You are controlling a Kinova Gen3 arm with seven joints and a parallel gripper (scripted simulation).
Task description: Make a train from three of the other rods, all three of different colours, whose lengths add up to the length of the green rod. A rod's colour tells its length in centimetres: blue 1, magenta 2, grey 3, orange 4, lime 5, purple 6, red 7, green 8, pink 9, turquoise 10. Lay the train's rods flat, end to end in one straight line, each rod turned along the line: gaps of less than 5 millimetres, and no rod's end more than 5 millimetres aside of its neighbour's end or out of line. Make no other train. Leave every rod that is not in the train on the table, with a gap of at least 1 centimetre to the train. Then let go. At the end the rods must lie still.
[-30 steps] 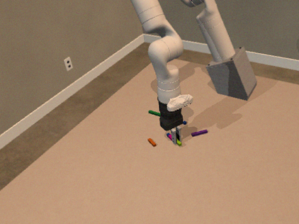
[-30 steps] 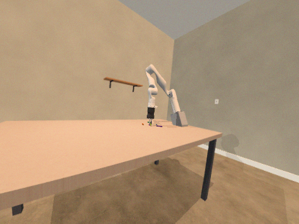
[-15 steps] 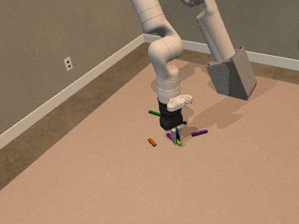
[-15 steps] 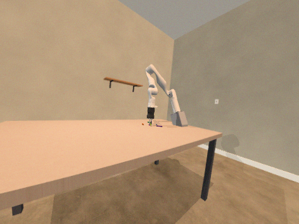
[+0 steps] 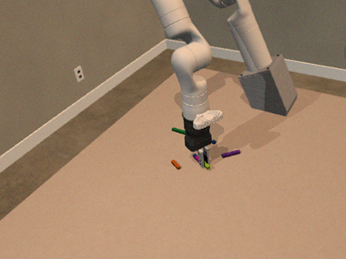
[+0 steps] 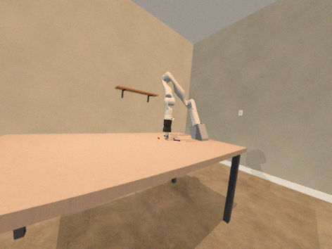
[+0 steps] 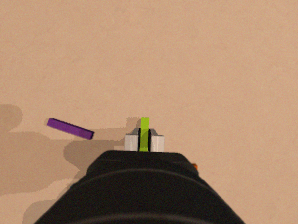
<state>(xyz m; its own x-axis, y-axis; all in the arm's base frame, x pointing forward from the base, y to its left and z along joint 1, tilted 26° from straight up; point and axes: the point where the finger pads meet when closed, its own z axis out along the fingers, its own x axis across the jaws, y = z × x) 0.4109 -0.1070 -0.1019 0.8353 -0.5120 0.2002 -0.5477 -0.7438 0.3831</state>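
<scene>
Right now my hand is 30 mm to the left of the magenta rod, 20 mm past it and 20 mm above it. The rest, counted from my hand: orange rod 90 mm to the right, 30 mm ahead, 20 mm below; lime rod 10 mm below; purple rod 80 mm behind, 60 mm to the left, 20 mm below.
</scene>
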